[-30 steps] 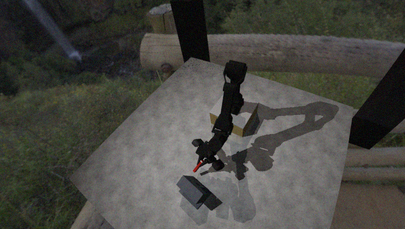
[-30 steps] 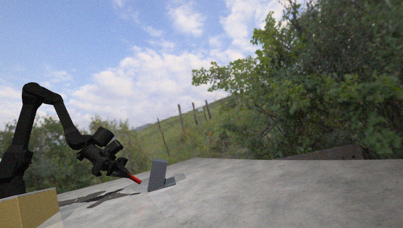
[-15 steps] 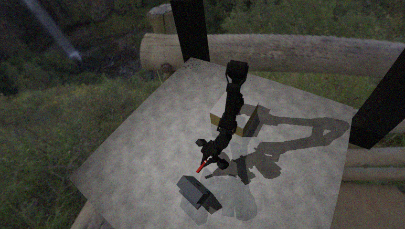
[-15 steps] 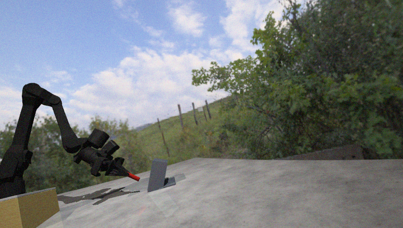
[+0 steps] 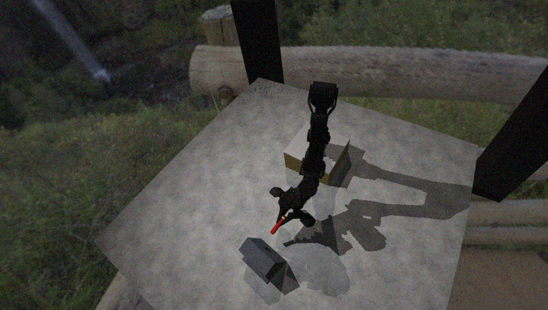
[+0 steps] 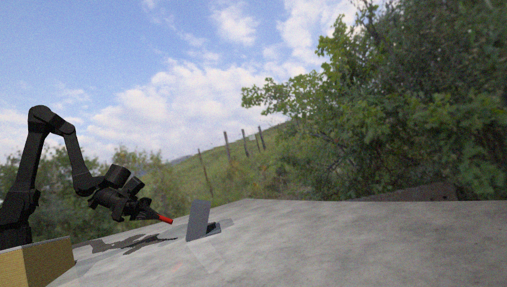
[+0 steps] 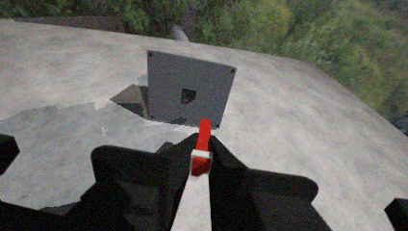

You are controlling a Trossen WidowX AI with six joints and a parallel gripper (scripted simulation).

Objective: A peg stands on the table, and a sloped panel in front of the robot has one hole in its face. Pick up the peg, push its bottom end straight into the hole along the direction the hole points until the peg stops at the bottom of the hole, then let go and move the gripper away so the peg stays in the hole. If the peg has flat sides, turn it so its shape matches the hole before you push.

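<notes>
My gripper tip is 110 mm short of the dark sloped panel and 40 mm above it. The rest, counted from my gripper tip: red peg (10 mm to the left, 10 mm behind, 10 mm above).
</notes>
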